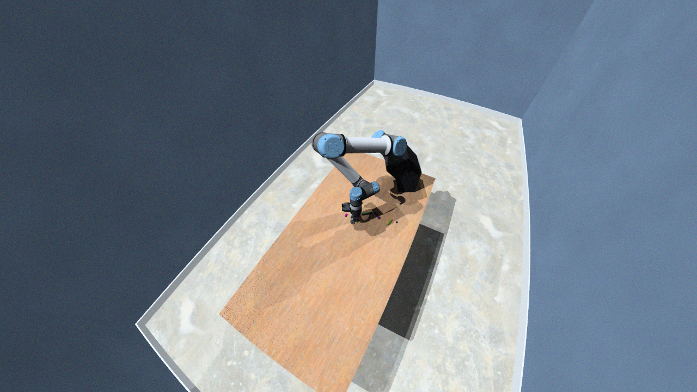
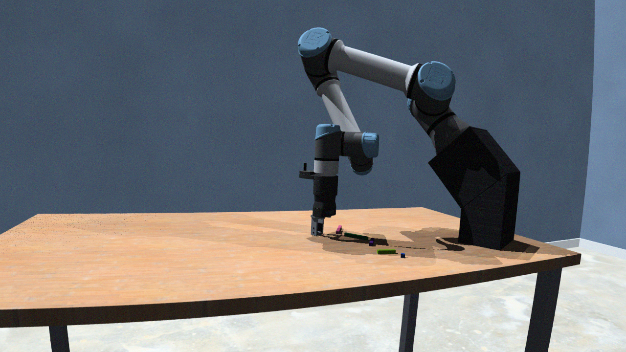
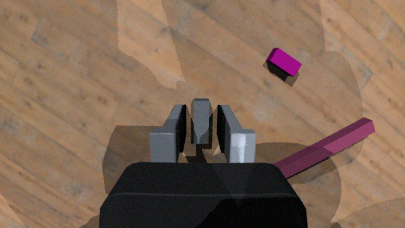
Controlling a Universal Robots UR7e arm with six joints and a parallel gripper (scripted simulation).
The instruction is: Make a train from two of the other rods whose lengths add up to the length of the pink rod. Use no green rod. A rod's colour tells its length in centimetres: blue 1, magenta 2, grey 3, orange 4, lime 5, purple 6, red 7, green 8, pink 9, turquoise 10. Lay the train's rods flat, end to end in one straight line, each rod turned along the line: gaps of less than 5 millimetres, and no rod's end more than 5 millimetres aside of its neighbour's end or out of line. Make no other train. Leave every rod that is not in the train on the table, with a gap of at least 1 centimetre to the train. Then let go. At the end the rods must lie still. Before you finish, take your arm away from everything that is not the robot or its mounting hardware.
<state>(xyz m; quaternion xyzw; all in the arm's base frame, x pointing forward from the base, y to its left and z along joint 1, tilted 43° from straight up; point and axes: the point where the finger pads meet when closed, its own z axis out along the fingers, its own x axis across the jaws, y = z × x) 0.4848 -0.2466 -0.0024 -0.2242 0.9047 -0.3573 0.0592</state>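
My gripper is now 1 cm above the grey rod. Also, from my hand: magenta rod: 6 cm to the right, 4 cm behind, 1 cm below; green rod: 9 cm behind, 8 cm to the left, 1 cm below; pink rod: 9 cm behind, 1 cm to the right, 1 cm below.
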